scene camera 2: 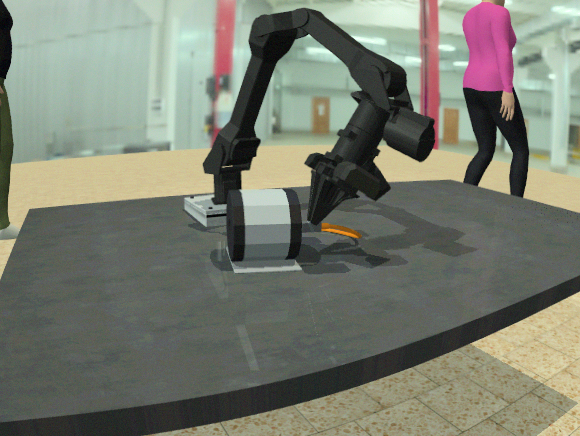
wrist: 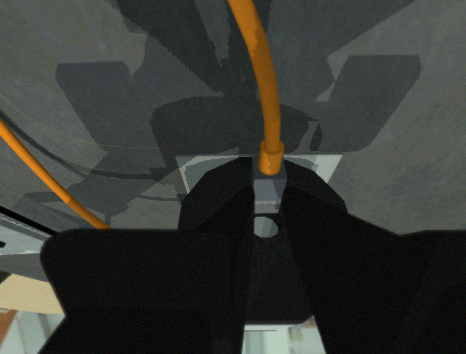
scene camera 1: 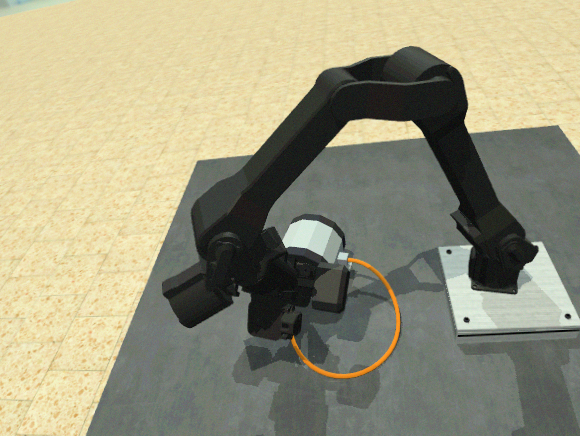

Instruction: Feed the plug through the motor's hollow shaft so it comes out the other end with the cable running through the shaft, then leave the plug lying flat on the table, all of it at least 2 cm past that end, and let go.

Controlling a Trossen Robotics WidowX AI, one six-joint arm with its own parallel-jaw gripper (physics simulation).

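Where they show: gripper, fingertip midpoint: (scene camera 2: 311, 222) (wrist: 267, 195) (scene camera 1: 295, 289); arm's base at its link origin: (scene camera 1: 493, 276).
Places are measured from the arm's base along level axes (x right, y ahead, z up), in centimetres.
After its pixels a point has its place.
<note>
The motor (scene camera 1: 314, 240) @(x -2.1, y 26.8, z 6.8 cm) (scene camera 2: 267, 220) @(x -0.9, y 33.4, z 4.0 cm) (wrist: 316, 184) @(x -5.6, y 32.4, z -0.3 cm) is a white drum with black end rings, lying on its side. The round opening of its hollow shaft (wrist: 265, 226) @(x -2.8, y 29.1, z 1.2 cm) shows in the wrist view, just below the plug. My gripper (scene camera 2: 314, 221) @(x -8.5, y 28.8, z 2.2 cm) (wrist: 267, 195) @(x -8.5, y 28.8, z 2.2 cm) is shut on the grey plug (scene camera 2: 315, 227) @(x -9.0, y 29.5, z 1.6 cm) (wrist: 269, 190) @(x -9.1, y 28.8, z 2.3 cm), above the table beside the motor's right end in scene camera 2. I cannot tell whether the plug's tip is inside the opening. The orange cable (scene camera 1: 398, 320) @(x -8.8, y 13.3, z -1.9 cm) (scene camera 2: 341, 231) @(x -17.8, y 17.8, z -2.5 cm) (wrist: 271, 95) @(x -13.4, y 28.7, z 1.4 cm) loops from the plug to a small pale block (scene camera 1: 343, 257) @(x -1.6, y 22.7, z 2.9 cm) beside the motor. Scene camera 1 hides the fingertips.
The motor's pale foot plate (scene camera 2: 267, 269) @(x -0.8, y 33.9, z -2.8 cm) rests on the dark table (scene camera 1: 200, 400) @(x -26.3, y 39.0, z -3.1 cm) (scene camera 2: 150, 325) @(x 15.6, y 49.5, z -3.1 cm). The arm's metal base plate (scene camera 1: 505, 317) @(x -7.6, y -1.4, z 0.2 cm) (scene camera 2: 199, 214) @(x 6.3, y 4.3, z -1.6 cm) is to the right in scene camera 1. The table's edge (scene camera 2: 300, 377) @(x 2.4, y 61.6, z -3.2 cm) curves across the front in scene camera 2. People stand beyond the table.
</note>
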